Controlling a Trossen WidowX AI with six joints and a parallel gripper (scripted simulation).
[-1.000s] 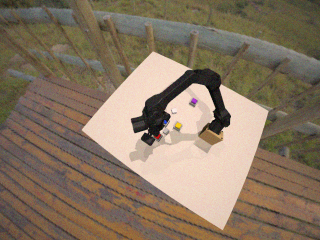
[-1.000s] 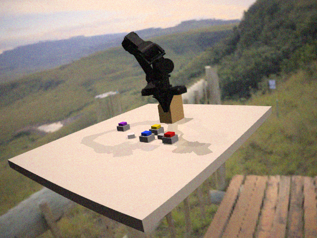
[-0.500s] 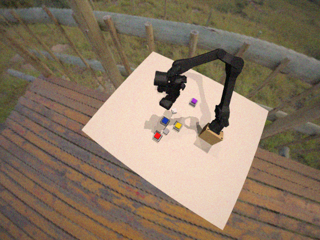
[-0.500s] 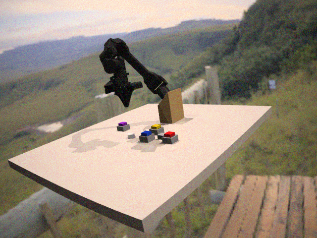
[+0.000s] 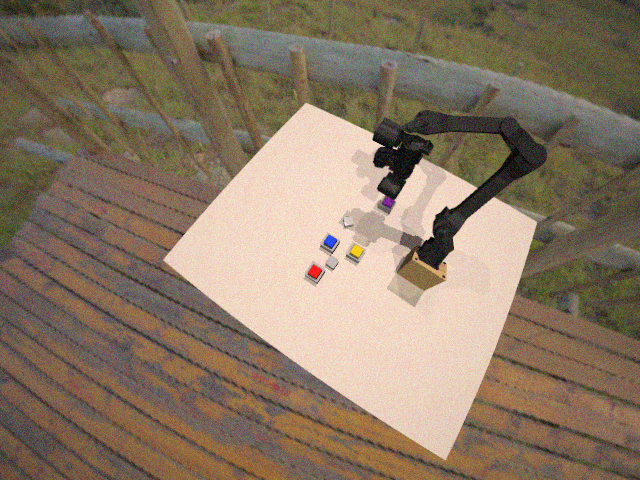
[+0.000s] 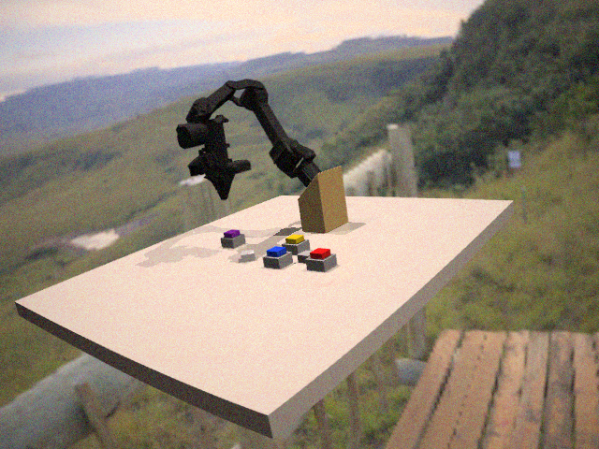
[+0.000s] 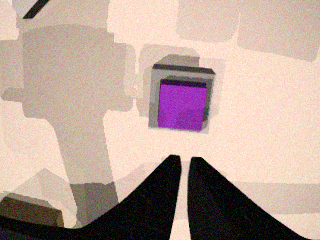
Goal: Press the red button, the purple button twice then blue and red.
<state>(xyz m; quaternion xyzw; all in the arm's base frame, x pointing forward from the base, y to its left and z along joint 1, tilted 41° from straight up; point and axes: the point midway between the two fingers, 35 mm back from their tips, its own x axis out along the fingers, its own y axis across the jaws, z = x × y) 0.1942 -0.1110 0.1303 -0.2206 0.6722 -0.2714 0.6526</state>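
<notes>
My gripper tip is 10 mm past the purple button and 100 mm above it. From my gripper tip the other things lie so: white block (80 mm ahead, 130 mm to the left, 120 mm below); then yellow button (220 mm to the left, 100 mm below); then blue button (100 mm ahead, 240 mm to the left, 100 mm below).
</notes>
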